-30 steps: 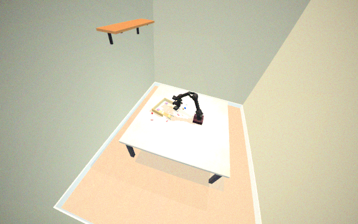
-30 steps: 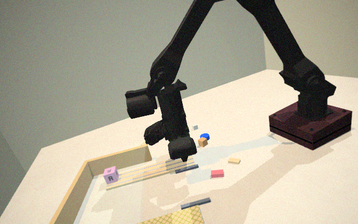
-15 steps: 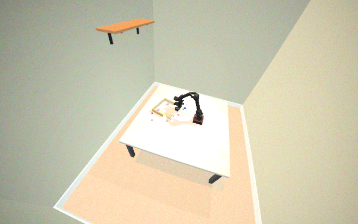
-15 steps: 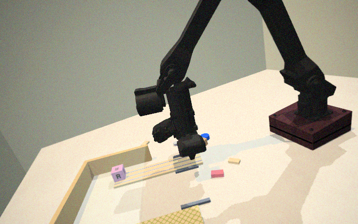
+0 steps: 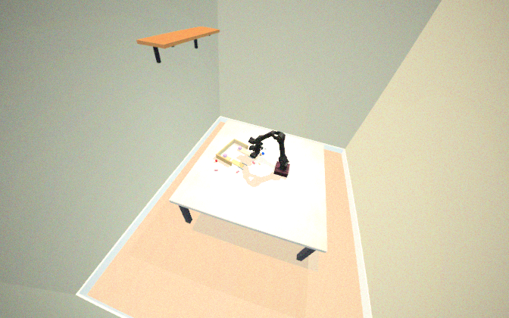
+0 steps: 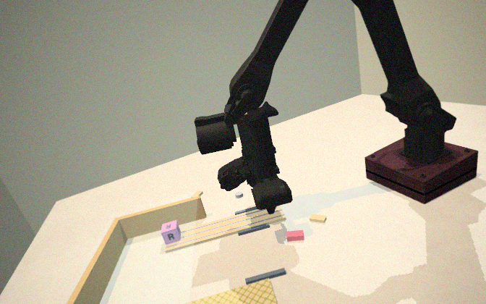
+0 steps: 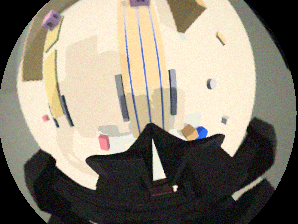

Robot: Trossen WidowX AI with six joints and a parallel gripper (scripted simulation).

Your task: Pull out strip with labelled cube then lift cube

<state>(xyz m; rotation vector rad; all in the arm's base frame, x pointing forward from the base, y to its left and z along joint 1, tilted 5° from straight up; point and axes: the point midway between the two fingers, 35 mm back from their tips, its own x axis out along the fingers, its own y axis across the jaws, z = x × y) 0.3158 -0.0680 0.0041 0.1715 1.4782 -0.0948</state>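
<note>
The orange cube is 60 mm to the right of my gripper tip and 40 mm behind it. Round my gripper tip: blue disc: 90 mm to the right, 60 mm behind.
</note>
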